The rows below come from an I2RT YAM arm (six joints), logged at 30 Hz.
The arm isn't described. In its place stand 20 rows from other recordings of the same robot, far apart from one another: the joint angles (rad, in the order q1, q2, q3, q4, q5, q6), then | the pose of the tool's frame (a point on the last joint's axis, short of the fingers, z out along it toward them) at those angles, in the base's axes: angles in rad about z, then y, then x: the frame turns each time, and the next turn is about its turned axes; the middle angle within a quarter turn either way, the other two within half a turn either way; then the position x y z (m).
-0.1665, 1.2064, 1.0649, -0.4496, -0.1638, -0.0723 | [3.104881 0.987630 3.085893 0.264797 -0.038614 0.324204]
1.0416, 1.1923, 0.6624, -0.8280, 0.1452, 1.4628 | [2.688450 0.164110 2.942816 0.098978 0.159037 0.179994]
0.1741, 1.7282, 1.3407, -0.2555, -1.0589, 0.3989 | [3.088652 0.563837 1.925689 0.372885 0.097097 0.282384]
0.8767, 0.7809, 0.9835, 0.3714, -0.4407, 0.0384 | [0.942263 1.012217 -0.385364 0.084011 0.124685 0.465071]
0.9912, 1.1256, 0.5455, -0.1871, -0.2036, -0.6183 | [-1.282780 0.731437 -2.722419 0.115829 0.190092 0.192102]
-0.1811, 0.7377, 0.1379, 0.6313, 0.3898, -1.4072 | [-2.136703 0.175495 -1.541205 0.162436 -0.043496 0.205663]
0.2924, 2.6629, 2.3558, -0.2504, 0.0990, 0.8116 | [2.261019 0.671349 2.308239 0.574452 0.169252 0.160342]
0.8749, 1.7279, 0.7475, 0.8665, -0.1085, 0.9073 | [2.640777 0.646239 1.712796 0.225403 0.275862 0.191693]
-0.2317, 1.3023, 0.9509, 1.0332, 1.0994, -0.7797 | [-1.921593 1.243418 -0.473455 0.256138 -0.093020 0.396866]
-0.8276, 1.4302, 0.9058, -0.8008, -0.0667, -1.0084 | [-2.936239 0.185396 -2.966500 0.172094 -0.183762 0.197930]
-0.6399, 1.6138, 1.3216, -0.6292, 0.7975, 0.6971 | [1.569389 0.978279 -3.054160 0.259953 -0.225265 0.285398]
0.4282, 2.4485, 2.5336, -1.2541, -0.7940, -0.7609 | [-1.918417 0.826897 2.832982 0.445043 0.231046 0.271708]
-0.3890, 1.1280, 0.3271, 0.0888, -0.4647, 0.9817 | [1.896613 0.178055 2.206218 0.191670 -0.061320 0.148751]
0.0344, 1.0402, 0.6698, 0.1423, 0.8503, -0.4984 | [-2.585400 0.885715 -1.808822 0.232251 -0.018776 0.286403]
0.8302, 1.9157, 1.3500, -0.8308, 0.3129, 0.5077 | [-2.817443 0.303567 -2.951183 0.255685 0.263447 0.175049]
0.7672, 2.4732, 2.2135, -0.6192, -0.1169, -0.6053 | [-1.611274 0.613522 -2.780099 0.392429 0.384168 0.187974]
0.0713, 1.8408, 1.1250, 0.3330, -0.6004, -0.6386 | [-1.474127 1.056430 -2.247765 0.408076 0.049310 0.213825]
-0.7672, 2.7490, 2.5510, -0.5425, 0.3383, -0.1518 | [2.574325 0.769511 -2.659585 0.420358 -0.421743 0.152557]
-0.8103, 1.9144, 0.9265, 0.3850, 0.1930, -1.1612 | [-2.771744 0.230295 -2.179246 0.259475 -0.282637 0.128781]
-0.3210, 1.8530, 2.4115, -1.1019, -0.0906, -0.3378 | [-2.842434 0.966824 -2.706182 0.345646 -0.111533 0.491177]
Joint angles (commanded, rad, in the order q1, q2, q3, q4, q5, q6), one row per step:
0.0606, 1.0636, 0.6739, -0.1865, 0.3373, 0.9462
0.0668, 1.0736, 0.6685, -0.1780, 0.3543, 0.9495
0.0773, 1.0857, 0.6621, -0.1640, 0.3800, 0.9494
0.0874, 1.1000, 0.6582, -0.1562, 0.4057, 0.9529
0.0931, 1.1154, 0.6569, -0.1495, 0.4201, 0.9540
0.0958, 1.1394, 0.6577, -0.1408, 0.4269, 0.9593
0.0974, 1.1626, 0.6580, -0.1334, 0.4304, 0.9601
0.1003, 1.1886, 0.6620, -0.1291, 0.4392, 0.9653
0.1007, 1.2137, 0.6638, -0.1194, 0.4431, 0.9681
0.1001, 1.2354, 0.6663, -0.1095, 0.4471, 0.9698
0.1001, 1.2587, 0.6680, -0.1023, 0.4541, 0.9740
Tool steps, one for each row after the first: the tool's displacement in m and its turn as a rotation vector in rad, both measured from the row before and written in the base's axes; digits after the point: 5 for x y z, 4 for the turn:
0.00114, 0.00094, -0.00307, -0.0071, 0.0053, -0.0097
0.00148, 0.00171, -0.00331, -0.0146, 0.0035, -0.0109
0.00157, 0.00166, -0.00350, -0.0124, 0.0081, -0.0130
0.00198, 0.00106, -0.00307, -0.0082, 0.0089, -0.0067
0.00340, 0.00075, -0.00418, -0.0011, 0.0123, -0.0056
0.00312, 0.00058, -0.00440, -0.0029, 0.0150, -0.0017
0.00357, 0.00079, -0.00412, -0.0031, 0.0153, -0.0070
0.00351, 0.00033, -0.00433, -0.0016, 0.0123, -0.0042
0.00321, 0.00004, -0.00339, -0.0021, 0.0084, -0.0047
0.00297, 0.00007, -0.00429, -0.0028, 0.0124, -0.0078

